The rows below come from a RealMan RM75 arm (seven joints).
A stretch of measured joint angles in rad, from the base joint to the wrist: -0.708 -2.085 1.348 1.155 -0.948 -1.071 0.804; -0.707 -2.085 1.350 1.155 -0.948 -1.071 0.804; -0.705 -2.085 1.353 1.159 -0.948 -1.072 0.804; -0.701 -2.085 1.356 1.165 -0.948 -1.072 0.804; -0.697 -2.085 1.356 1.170 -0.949 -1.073 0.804; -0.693 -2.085 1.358 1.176 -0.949 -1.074 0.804; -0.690 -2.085 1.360 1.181 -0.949 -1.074 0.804; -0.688 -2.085 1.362 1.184 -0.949 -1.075 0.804; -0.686 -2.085 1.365 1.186 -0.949 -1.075 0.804; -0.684 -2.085 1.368 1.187 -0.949 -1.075 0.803; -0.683 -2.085 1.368 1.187 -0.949 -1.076 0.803; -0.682 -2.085 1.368 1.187 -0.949 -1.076 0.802; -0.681 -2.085 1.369 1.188 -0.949 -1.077 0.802; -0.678 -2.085 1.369 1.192 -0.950 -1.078 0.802; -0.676 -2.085 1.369 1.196 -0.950 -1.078 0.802; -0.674 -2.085 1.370 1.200 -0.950 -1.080 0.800; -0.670 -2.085 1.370 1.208 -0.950 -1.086 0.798; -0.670 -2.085 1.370 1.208 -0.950 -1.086 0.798; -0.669 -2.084 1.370 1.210 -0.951 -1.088 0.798; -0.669 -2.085 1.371 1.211 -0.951 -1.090 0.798; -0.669 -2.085 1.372 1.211 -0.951 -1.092 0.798; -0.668 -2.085 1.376 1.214 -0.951 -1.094 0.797; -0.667 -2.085 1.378 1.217 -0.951 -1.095 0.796
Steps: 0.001 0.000 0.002 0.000 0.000 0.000 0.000; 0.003 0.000 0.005 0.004 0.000 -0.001 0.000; 0.007 0.000 0.008 0.010 0.000 -0.001 0.000; 0.011 0.000 0.008 0.015 -0.001 -0.002 0.000; 0.015 0.000 0.010 0.021 -0.001 -0.003 0.000; 0.018 0.000 0.012 0.026 -0.001 -0.003 0.000; 0.020 0.000 0.014 0.029 -0.001 -0.004 0.000; 0.022 0.000 0.017 0.031 -0.001 -0.004 0.000; 0.024 0.000 0.020 0.032 -0.001 -0.004 -0.001; 0.025 0.000 0.020 0.032 -0.001 -0.005 -0.001; 0.026 0.000 0.020 0.032 -0.001 -0.005 -0.002; 0.027 0.000 0.021 0.033 -0.001 -0.006 -0.002; 0.030 0.000 0.021 0.037 -0.002 -0.007 -0.002; 0.032 0.000 0.021 0.041 -0.002 -0.007 -0.002; 0.034 0.000 0.022 0.045 -0.002 -0.009 -0.004; 0.038 0.000 0.022 0.053 -0.002 -0.015 -0.006; 0.038 0.000 0.022 0.053 -0.002 -0.015 -0.006; 0.039 0.001 0.022 0.055 -0.003 -0.017 -0.006; 0.039 0.000 0.023 0.056 -0.003 -0.019 -0.006; 0.039 0.000 0.024 0.056 -0.003 -0.021 -0.006; 0.040 0.000 0.028 0.059 -0.003 -0.023 -0.007; 0.041 0.000 0.030 0.062 -0.003 -0.024 -0.008
